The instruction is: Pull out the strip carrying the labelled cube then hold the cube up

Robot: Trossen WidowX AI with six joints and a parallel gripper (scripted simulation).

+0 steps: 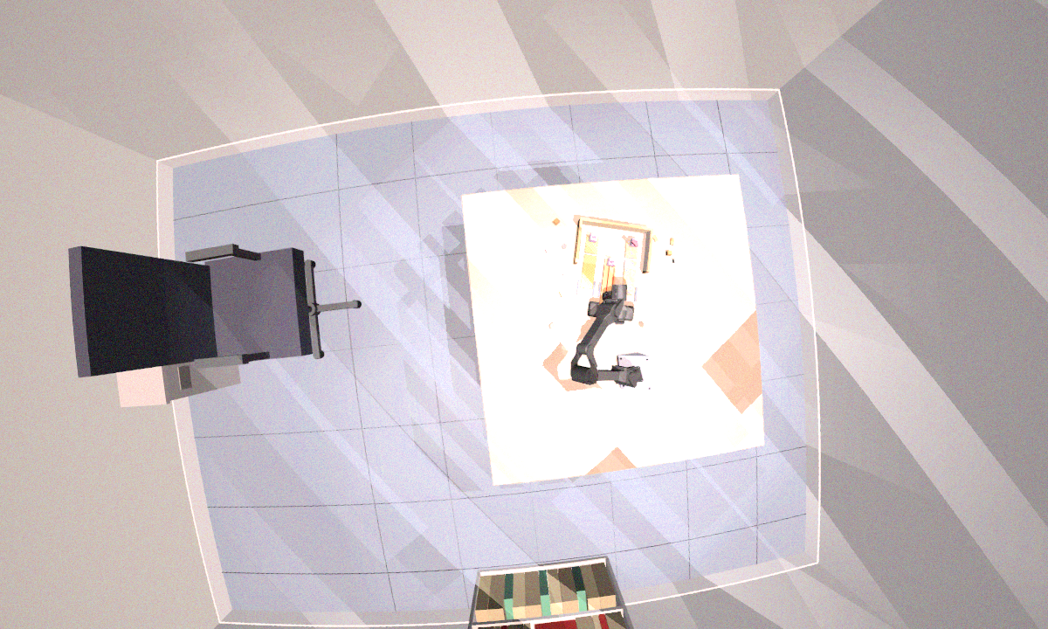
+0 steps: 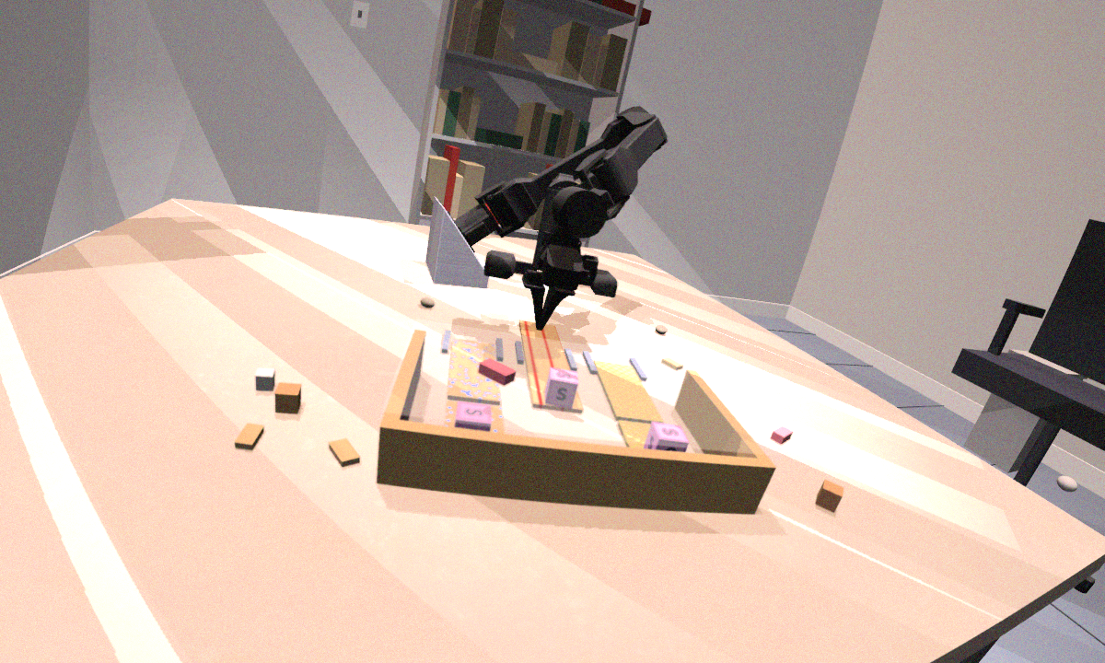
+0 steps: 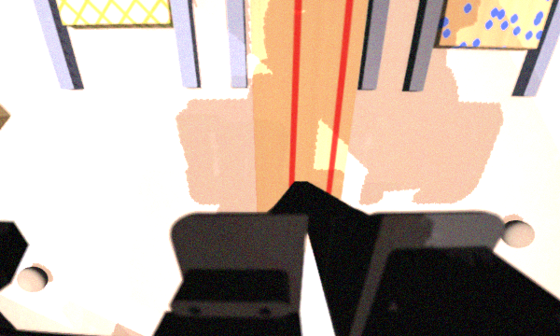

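Right now my gripper tip is 9 cm short of the red-striped strip and 3 cm to the left of it.
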